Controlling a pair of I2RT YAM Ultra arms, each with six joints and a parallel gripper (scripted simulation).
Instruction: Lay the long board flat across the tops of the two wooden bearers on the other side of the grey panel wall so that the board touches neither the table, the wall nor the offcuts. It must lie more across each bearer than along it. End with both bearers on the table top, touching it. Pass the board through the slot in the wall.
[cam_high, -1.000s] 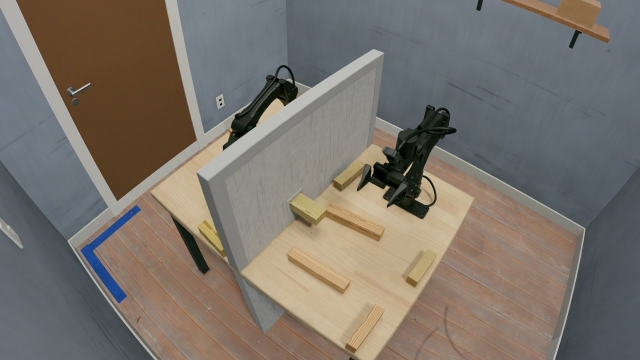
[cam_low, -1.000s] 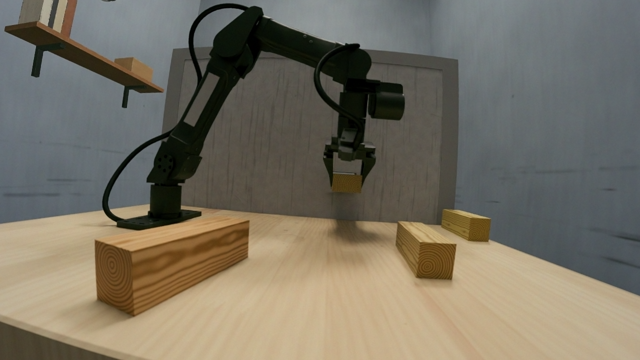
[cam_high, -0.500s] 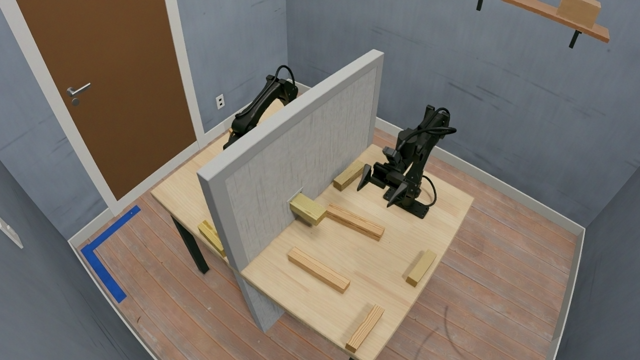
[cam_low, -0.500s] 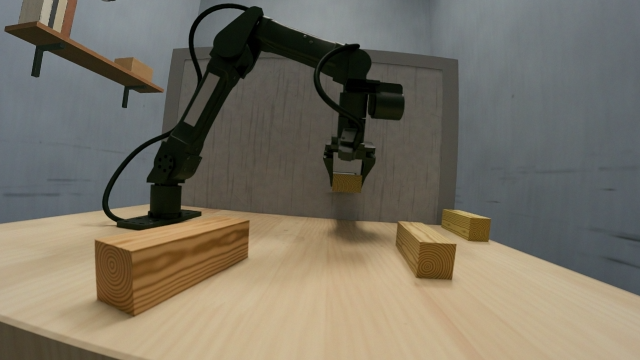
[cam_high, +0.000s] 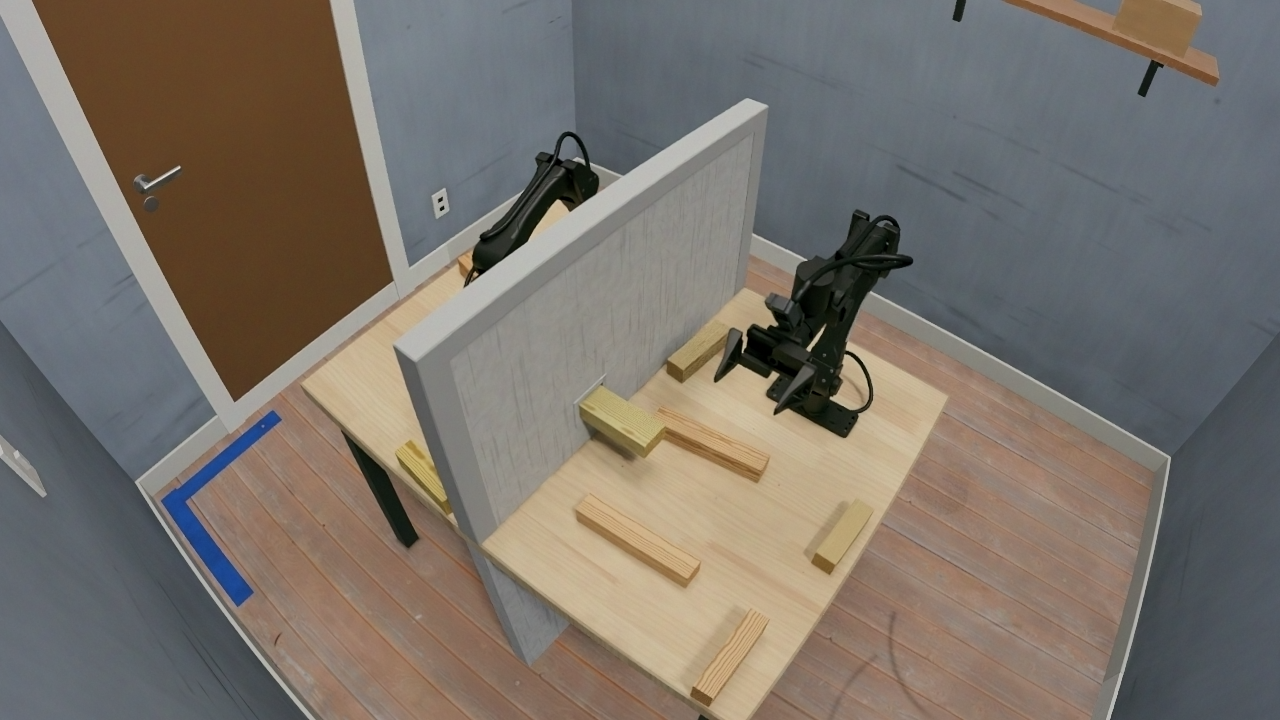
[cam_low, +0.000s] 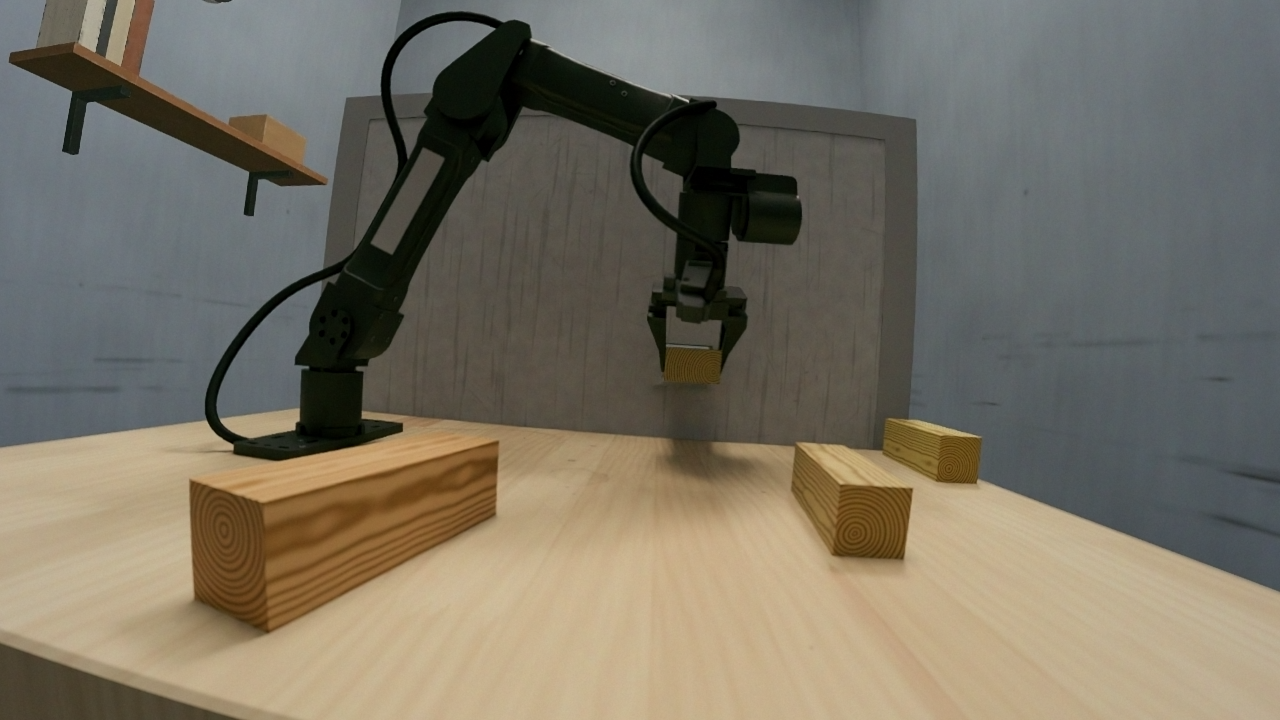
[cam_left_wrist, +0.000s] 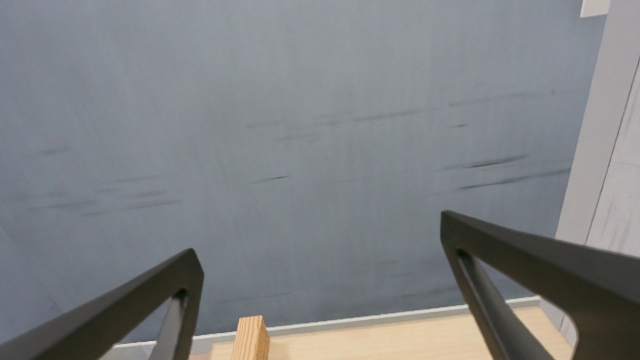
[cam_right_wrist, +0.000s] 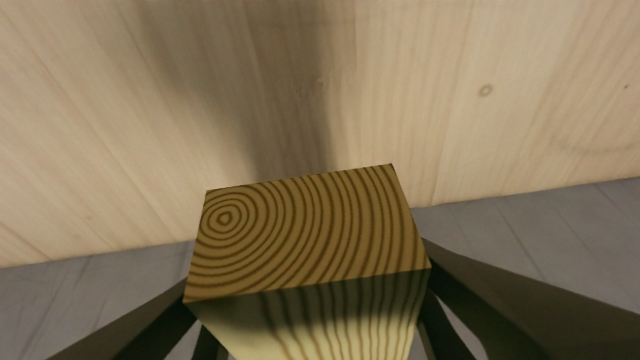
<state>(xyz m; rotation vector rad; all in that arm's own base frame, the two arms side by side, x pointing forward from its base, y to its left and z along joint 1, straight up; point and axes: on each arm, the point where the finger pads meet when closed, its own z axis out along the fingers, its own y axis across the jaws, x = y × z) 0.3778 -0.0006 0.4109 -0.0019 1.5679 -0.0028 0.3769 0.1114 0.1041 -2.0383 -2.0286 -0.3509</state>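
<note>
Right now the long pale board is 2 cm behind my left hand, 35 cm to the right of it and 31 cm below it. Round my left hand: wooden bearer 11 cm ahead, 10 cm to the right, 39 cm below; thick block 16 cm behind, 84 cm to the right, 39 cm below.
</note>
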